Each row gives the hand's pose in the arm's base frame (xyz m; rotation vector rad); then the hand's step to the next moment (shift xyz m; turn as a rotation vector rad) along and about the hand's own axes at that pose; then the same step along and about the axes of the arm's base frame.
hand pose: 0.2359 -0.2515 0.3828 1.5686 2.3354 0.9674
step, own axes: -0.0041 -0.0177 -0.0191 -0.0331 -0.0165 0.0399
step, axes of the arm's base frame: -0.0208 -0.0158 0.0034 0.0205 -0.0162 -0.0477
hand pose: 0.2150 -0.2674 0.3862 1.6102 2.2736 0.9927
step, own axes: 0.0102 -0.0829 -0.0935 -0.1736 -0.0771 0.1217
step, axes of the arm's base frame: -0.1148 -0.0451 0.0226 0.0706 -0.1191 -0.1781
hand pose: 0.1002 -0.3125 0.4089 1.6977 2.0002 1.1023
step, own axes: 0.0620 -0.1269 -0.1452 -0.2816 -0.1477 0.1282
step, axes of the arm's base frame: -0.2013 0.0045 0.0219 0.0530 -0.2183 -0.2590
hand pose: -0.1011 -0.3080 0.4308 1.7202 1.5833 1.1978
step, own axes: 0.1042 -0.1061 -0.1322 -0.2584 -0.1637 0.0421
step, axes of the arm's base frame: -0.1747 0.0952 0.0022 -0.0304 -0.2094 -0.2248
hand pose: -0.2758 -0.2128 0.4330 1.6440 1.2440 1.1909
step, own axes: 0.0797 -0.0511 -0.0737 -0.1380 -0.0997 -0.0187
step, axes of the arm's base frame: -0.0768 0.0919 -0.0070 -0.0590 -0.1077 -0.1194
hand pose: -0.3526 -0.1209 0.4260 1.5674 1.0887 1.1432
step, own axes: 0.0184 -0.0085 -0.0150 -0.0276 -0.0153 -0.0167
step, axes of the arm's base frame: -0.0123 0.0219 -0.0019 -0.0237 -0.0206 -0.0170
